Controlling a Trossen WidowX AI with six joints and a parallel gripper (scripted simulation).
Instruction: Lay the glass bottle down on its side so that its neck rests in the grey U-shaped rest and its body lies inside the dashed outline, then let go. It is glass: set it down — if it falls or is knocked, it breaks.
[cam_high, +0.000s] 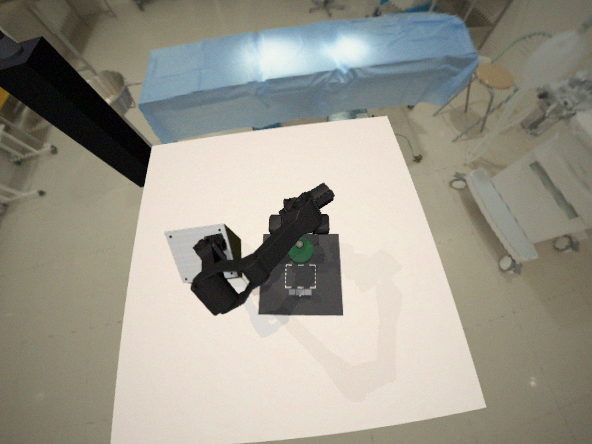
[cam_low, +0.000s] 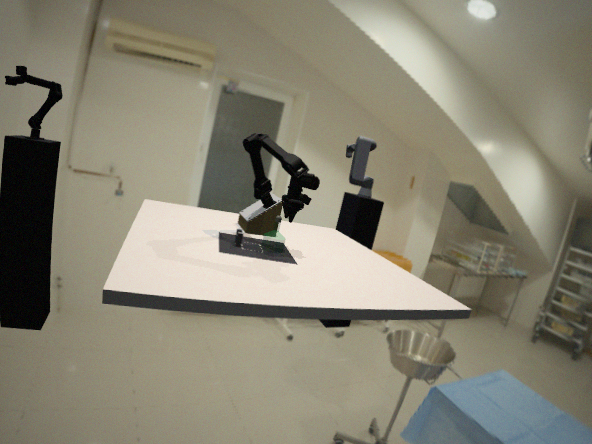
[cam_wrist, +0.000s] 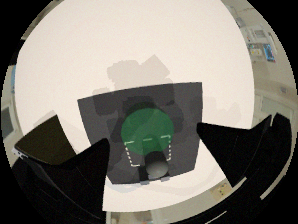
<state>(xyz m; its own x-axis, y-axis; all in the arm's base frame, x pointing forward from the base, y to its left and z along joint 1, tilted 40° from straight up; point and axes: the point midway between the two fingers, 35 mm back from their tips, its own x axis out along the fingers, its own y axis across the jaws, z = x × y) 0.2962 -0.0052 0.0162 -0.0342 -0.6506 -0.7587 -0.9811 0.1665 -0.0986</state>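
Right now the green glass bottle is 5 cm below my gripper tip, 4 cm to the right of it and 1 cm behind it. Round my gripper tip: dark mat (14 cm below, 12 cm to the right, 2 cm behind).
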